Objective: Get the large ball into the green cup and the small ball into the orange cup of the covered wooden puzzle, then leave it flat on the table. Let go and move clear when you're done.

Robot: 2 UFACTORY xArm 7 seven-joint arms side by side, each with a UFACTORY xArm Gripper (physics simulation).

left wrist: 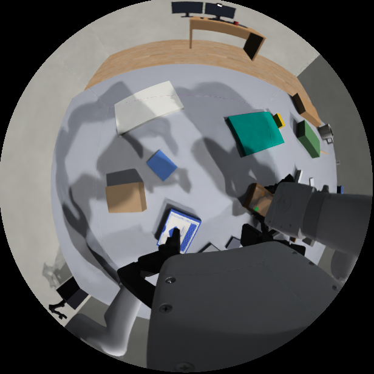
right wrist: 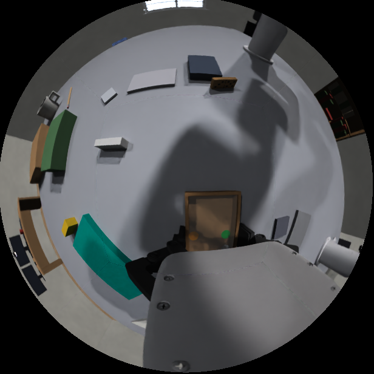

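The covered wooden puzzle (left wrist: 254, 196) (right wrist: 212, 210) is a shallow brown box with a raised rim. Its orange cup (right wrist: 193, 236) is at the lower left in the right wrist view, and its green cup (right wrist: 226, 234) (left wrist: 256, 209) is at the lower right. A small greyish spot shows just below the green cup; I cannot tell whether it is a ball, and neither ball shows clearly. My right gripper (right wrist: 210, 234) is shut on the puzzle, one finger at each side, and appears to hold it above the table. My left gripper (left wrist: 212, 236) is open and empty, well to the side of the puzzle.
A blue-and-white box (left wrist: 182, 227) lies below one left finger. A cardboard box (left wrist: 125, 197), a blue block (left wrist: 161, 165) and a white sheet (left wrist: 150, 105) lie farther off. A teal slab (left wrist: 256, 132) (right wrist: 105, 257), a white block (right wrist: 111, 143) and a green block (right wrist: 59, 142) surround the puzzle.
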